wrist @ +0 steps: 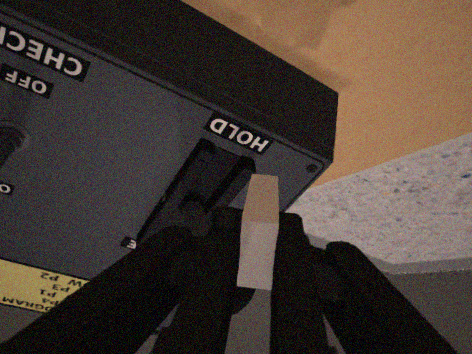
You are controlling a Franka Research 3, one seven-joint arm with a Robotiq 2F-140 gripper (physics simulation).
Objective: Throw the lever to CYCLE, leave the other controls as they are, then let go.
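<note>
The dark control panel (125, 145) fills the left and middle of the wrist view, seen upside down. Its lever slot (197, 172) runs from the HOLD label (239, 134) down to a mostly hidden label of which an E (131, 243) shows. A dark, rounded lever part (195, 206) shows in the lower half of the slot; its far end is hidden behind my gripper's dark linkage. My gripper (262, 199) is shut and empty, its pale pads together, right of the slot and below HOLD. Whether it touches the lever I cannot tell.
A CHECK label (45, 54) with OFF (27, 85) below it and part of a dark control (10, 142) are at the left. A yellow printed label (40, 285) is at the lower left. An orange-brown surface (400, 75) and a speckled pale surface (400, 210) lie beyond the panel.
</note>
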